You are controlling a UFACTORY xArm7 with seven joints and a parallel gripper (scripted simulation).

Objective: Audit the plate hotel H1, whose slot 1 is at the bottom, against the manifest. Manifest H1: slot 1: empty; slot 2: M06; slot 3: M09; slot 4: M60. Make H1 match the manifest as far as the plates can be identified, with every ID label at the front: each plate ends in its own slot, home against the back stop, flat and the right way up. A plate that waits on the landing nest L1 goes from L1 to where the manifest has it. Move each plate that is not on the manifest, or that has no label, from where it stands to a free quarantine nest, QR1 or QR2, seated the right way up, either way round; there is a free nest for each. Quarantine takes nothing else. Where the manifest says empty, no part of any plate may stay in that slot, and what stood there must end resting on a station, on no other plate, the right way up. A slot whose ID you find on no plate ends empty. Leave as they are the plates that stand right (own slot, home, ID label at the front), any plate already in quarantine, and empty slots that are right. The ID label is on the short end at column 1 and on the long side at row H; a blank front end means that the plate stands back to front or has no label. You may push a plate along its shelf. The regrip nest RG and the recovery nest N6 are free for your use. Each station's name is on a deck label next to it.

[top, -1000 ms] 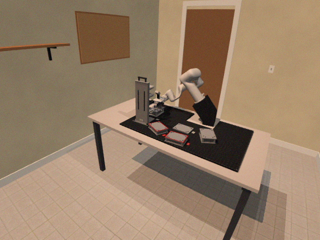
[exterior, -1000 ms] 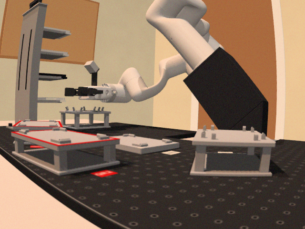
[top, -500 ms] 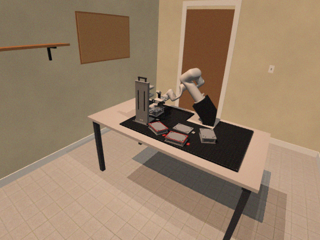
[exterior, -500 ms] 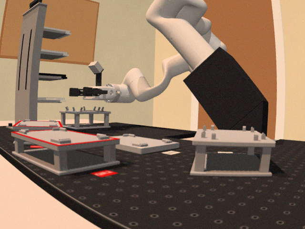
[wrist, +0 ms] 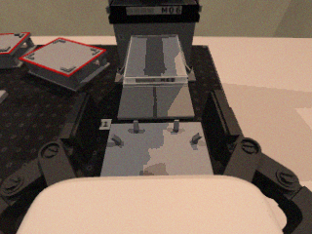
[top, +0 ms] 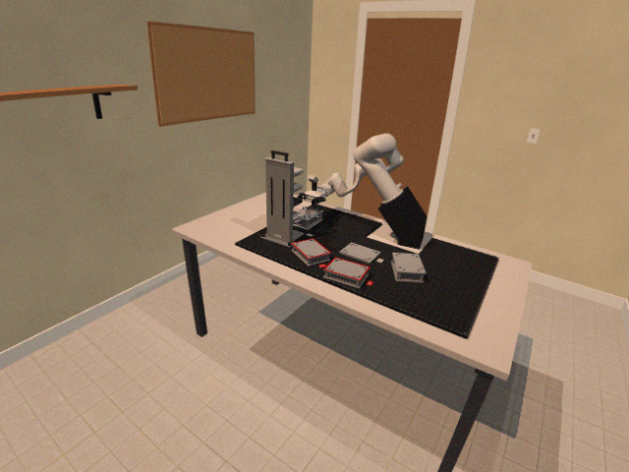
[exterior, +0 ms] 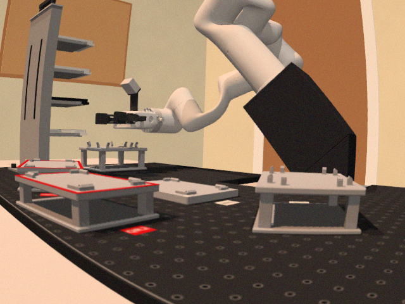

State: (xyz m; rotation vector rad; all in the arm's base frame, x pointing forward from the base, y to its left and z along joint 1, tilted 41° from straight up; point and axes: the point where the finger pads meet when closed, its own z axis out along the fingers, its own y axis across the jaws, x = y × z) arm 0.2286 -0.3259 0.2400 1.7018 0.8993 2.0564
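Right now my hand is 19 cm below the pale plate, 15 cm short of it and 2 cm to the right of it. From my hand the other things lie so: black plate 15 cm ahead, 4 cm above, 2 cm to the left; then clear plate 15 cm ahead, 4 cm below, 2 cm to the left; then RG label 14 cm below, 13 cm behind, 2 cm to the right.
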